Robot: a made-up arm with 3 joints. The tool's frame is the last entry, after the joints.
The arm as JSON. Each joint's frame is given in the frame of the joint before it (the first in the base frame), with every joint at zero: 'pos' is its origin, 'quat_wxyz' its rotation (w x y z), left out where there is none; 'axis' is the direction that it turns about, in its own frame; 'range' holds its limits. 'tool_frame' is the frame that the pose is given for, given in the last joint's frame.
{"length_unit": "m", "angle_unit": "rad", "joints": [
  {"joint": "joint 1", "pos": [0.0, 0.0, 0.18], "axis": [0.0, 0.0, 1.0], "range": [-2.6, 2.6]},
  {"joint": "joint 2", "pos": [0.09, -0.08, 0.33], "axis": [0.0, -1.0, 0.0], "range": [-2.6, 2.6]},
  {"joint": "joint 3", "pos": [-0.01, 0.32, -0.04], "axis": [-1.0, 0.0, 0.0], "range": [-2.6, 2.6]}
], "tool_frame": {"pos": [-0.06, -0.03, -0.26]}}
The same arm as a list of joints. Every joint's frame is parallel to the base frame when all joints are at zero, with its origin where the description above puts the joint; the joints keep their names.
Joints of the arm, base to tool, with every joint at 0 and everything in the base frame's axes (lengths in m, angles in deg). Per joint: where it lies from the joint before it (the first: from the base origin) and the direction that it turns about. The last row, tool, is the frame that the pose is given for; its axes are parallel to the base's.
joint 1: origin 0 0 0.18 axis +z
joint 2: origin 0.09 -0.08 0.33 axis -y
joint 3: origin -0.01 0.32 -0.04 axis -x
tool: origin -0.06 -0.03 -0.26
Joint limits (deg, base to tool): -148.97..148.97 -148.97..148.97 -148.97..148.97

